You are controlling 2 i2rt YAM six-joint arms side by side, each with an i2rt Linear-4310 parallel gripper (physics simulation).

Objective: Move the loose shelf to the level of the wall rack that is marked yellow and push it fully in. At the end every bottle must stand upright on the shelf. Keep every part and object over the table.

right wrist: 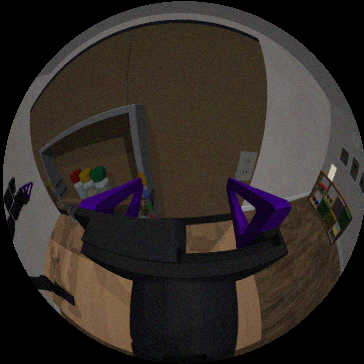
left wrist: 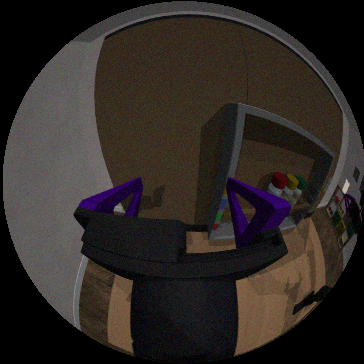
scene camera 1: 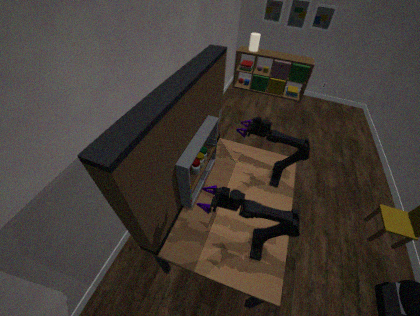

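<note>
The grey wall rack point(scene camera 1: 186, 186) point(left wrist: 215, 160) point(right wrist: 142, 145) stands against the brown panel. Its side edge bears colour marks, the yellow mark point(left wrist: 225, 191) point(right wrist: 142, 178) topmost, above blue, green and red. Inside, bottles with a red cap point(scene camera 1: 195, 163) point(left wrist: 280, 180) point(right wrist: 76, 176), a yellow cap point(scene camera 1: 200, 156) point(left wrist: 292, 181) point(right wrist: 87, 176) and a green cap point(scene camera 1: 204, 150) point(left wrist: 301, 183) point(right wrist: 99, 174) stand upright in a row on a wooden shelf low in the rack. My left gripper point(scene camera 1: 206, 198) point(left wrist: 183, 181) is open, in front of the rack's near end. My right gripper point(scene camera 1: 242, 128) point(right wrist: 184, 181) is open, beyond its far end.
The brown panel point(scene camera 1: 150, 185) rises behind the wooden table point(scene camera 1: 235, 270). A wall socket point(right wrist: 246, 166) is on the panel at the right in the right wrist view. A low bookcase point(scene camera 1: 275, 54) with a lamp point(scene camera 1: 254, 42) and a yellow chair point(scene camera 1: 398, 221) stand away from the table.
</note>
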